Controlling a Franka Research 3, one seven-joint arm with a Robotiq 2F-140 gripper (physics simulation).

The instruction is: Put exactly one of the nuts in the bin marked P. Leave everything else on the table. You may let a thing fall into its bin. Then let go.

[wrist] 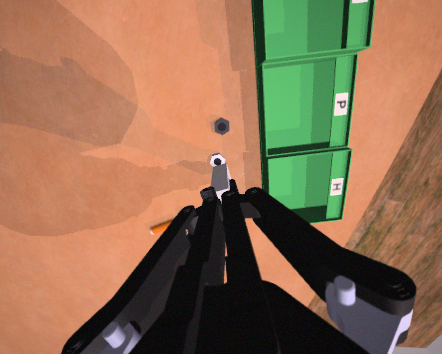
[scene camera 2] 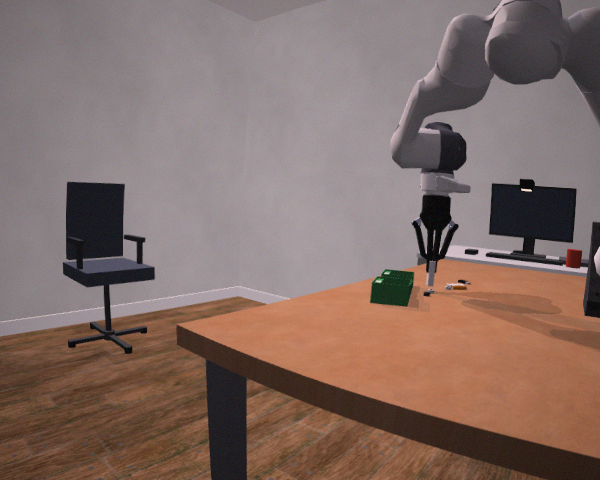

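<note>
A dark hex nut (scene camera 2: 426, 294) (wrist: 221, 126) lies flat on the table, left of the bins in the wrist view. A white hex nut (scene camera 2: 430, 290) (wrist: 217, 160) lies just below it in that view. My gripper (scene camera 2: 430, 284) (wrist: 223, 175) is shut with nothing between its fingertips. It points down low over the table, its tips right beside the white nut in the wrist view; whether they touch it I cannot tell. The green bin marked P (wrist: 341, 131) is the middle one of the three bins seen there, to the right of both nuts.
The bin marked H (wrist: 335, 206) adjoins P below, and another green bin (wrist: 360, 30) adjoins it above. An orange stick (scene camera 2: 459, 287) (wrist: 161, 227) lies on the table, partly behind my fingers in the wrist view. A small black object (scene camera 2: 464, 281) lies beyond it.
</note>
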